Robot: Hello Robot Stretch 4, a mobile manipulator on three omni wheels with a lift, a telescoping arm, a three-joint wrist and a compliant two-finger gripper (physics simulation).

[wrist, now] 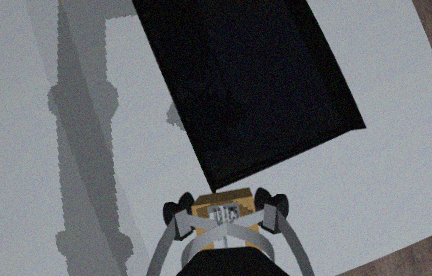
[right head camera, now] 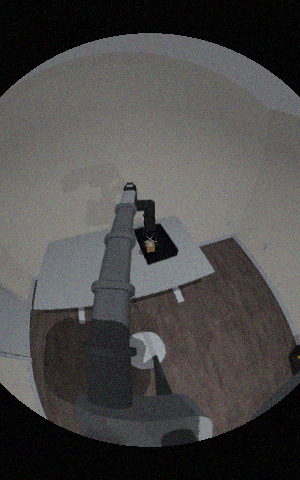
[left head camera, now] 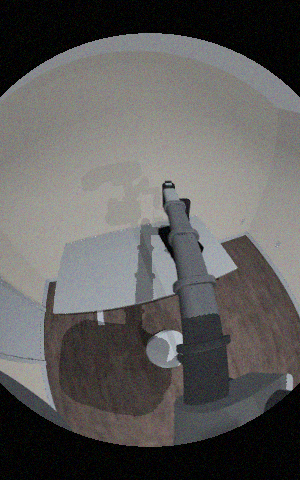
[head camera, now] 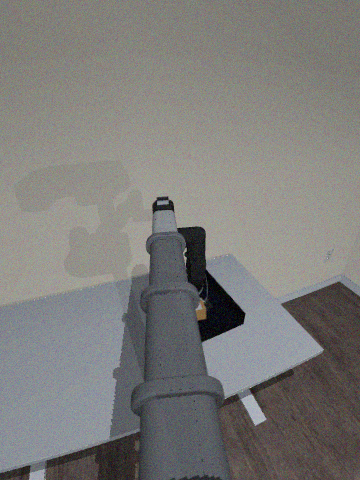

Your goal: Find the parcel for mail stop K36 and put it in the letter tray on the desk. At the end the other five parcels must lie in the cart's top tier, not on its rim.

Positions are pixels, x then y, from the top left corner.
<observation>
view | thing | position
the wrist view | gripper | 225, 205
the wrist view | black letter tray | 252, 91
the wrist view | desk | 100, 148
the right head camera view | black letter tray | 166, 248
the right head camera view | desk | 69, 266
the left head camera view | desk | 129, 266
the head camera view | black letter tray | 225, 314
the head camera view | desk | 79, 355
</observation>
